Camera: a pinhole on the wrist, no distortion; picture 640 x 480 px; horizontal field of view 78.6 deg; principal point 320.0 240.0 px. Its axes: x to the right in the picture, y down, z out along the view. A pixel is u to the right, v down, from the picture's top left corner.
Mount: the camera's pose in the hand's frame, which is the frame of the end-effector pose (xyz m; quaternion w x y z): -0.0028 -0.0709 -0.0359 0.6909 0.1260 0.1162 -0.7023
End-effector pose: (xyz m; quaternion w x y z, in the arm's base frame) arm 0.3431 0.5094 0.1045 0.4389 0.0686 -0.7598 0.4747
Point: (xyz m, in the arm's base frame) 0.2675 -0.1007 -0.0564
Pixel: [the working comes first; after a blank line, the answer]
In the camera's frame: -0.0877 -0.2514 0.5926

262 74
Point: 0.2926 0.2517 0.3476
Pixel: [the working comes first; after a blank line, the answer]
In the camera's frame: 0.1121 0.1370 0.2807

476 431
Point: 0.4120 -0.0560 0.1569
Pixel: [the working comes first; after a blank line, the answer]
In the camera's frame: 0.1450 -0.1669 0.5084

431 112
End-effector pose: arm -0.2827 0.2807 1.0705 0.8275 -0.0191 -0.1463 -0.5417
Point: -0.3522 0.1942 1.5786
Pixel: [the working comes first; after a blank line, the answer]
In the camera's frame: -0.2132 0.1926 0.4747

144 399
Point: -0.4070 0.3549 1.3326
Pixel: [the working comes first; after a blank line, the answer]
In the camera's frame: -0.1315 -0.0373 0.3020

150 192
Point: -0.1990 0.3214 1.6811
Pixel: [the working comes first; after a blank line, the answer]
In the camera's frame: -0.4343 0.1602 0.4895

outside the picture
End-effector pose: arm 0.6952 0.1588 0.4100 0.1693 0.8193 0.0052 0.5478
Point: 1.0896 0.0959 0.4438
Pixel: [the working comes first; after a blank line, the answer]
In the camera's frame: -0.2020 0.1816 0.3463

92 445
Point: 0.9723 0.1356 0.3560
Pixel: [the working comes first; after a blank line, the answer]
In the camera's frame: -0.1322 0.0635 0.2811

136 328
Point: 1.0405 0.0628 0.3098
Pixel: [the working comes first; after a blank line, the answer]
In the camera's frame: -0.2055 0.0356 0.3582

96 279
